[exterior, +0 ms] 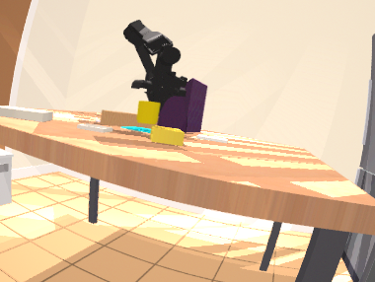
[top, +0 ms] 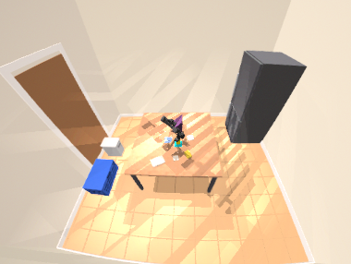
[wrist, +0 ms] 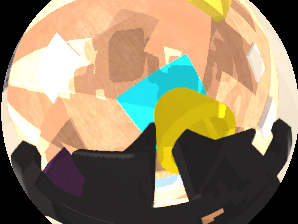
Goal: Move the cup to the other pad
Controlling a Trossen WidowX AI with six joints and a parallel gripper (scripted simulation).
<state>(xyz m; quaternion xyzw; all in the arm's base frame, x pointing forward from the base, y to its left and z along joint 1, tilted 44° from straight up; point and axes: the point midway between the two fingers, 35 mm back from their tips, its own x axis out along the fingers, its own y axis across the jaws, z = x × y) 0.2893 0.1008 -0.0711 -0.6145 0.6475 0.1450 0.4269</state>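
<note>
Right now the cyan pad is 6 cm below my gripper tip, 2 cm ahead of it and 1 cm to the right of it. Round my gripper tip: pale blue pad: 18 cm to the right, 6 cm below, 3 cm behind; then wooden block: 10 cm to the right, 4 cm below; then yellow cup: 2 cm ahead, 1 cm to the right.
</note>
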